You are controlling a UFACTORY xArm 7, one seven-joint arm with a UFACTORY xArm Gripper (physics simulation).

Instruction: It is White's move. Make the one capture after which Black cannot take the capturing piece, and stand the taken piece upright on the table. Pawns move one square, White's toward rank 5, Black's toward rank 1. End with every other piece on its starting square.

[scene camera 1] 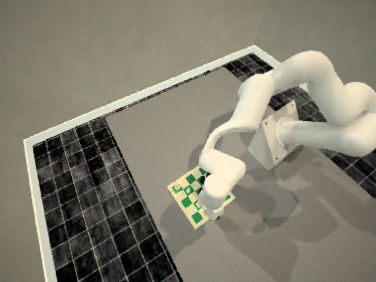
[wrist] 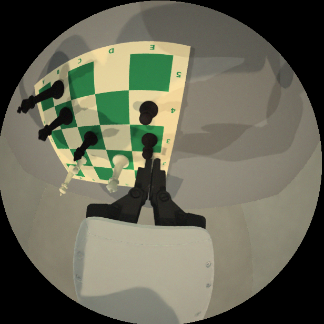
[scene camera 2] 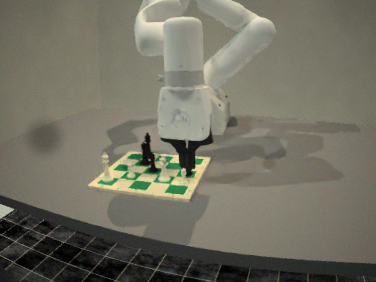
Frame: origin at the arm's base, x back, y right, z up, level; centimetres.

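Where they show: gripper, between the fingertips: [scene camera 2: 187,170]; arm's base, origin of its link: [scene camera 1: 284,131] [scene camera 2: 205,81].
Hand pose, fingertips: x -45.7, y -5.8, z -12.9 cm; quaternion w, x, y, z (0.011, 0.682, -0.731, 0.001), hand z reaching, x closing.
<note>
Each offset is from my fingertips to the top centre of the thing. Level surfaces: height alone.
My gripper [scene camera 2: 186,164] [wrist: 151,165] is shut and empty, low over the E file of the chessboard @[dx +2.3, dy +8.5, dz -2.0 cm] [scene camera 1: 197,226] [scene camera 2: 150,194] [wrist: 183,60]. In the wrist view, its tips are beside the head of a black piece [wrist: 149,141] on E3; contact is unclear. Another black piece [wrist: 148,109] stands on E4. A white pawn @[dx -2.1, dy +0.2, dz +1.2 cm] [scene camera 2: 184,176] near the fingers is hidden by them in the wrist view. A larger white piece @[dx -1.5, dy +4.6, dz +3.3 cm] [scene camera 2: 163,172] [wrist: 120,163] stands on D2. A black pawn @[dx +2.3, dy +8.6, dz +2.4 cm] [scene camera 2: 153,165] [wrist: 90,138] stands on C3.
A tall black piece [wrist: 58,90] and another black piece [wrist: 65,116] stand toward the A and B side. A white pawn @[dx -1.9, dy +12.1, dz +1.2 cm] [scene camera 2: 131,173] and the white king @[dx -5.1, dy +16.3, dz +4.4 cm] [scene camera 2: 106,169] [wrist: 62,188] stand at the board's left in scene camera 2. The grey table @[dz -2.5 cm] [scene camera 1: 150,125] surrounds the board.
</note>
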